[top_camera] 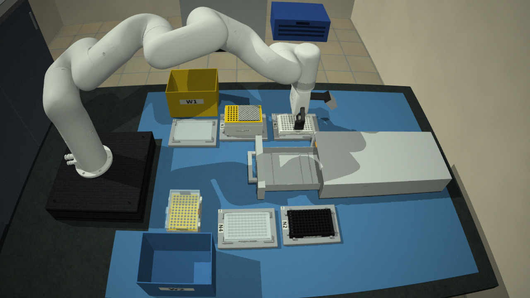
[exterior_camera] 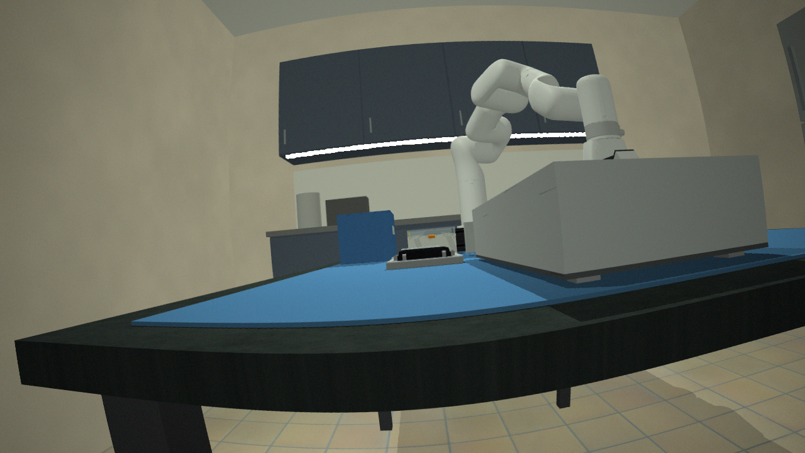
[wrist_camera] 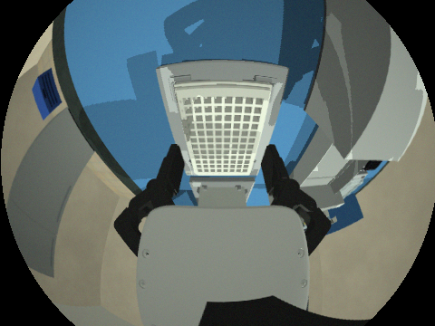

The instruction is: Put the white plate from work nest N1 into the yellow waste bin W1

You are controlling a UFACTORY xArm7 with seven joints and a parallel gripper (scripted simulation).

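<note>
The white plate is 3 cm below my hand. Round my hand: work nest N1: 5 cm below; yellow tip rack: 19 cm behind, 3 cm to the left; drawer: 19 cm to the right, 4 cm behind, 3 cm below.
</note>
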